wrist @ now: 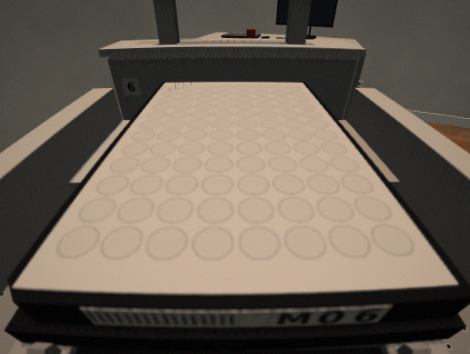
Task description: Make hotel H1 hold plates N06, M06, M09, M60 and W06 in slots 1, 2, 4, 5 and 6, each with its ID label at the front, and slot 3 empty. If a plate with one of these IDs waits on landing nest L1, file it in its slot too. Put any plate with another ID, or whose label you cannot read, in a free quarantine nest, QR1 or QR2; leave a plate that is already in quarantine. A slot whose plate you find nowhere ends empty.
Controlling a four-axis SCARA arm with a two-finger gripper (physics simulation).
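Observation:
Plate M06, pale on top with a dark rim, fills the middle of the wrist view. Its barcode and ID label face the front and read M06. The gripper is shut on plate M06, with a light pad against each long side. The plate lies level in the top slot of the hotel; parts of the hotel's support tabs show under its front corners. The lower slots and their plates are hidden beneath it. Landing nest L1 and the quarantine nests do not show.
A grey panel with a small sign reading 6 stands beyond the plate's far end. Two grey posts rise behind. A dark monitor and a red object are farther back.

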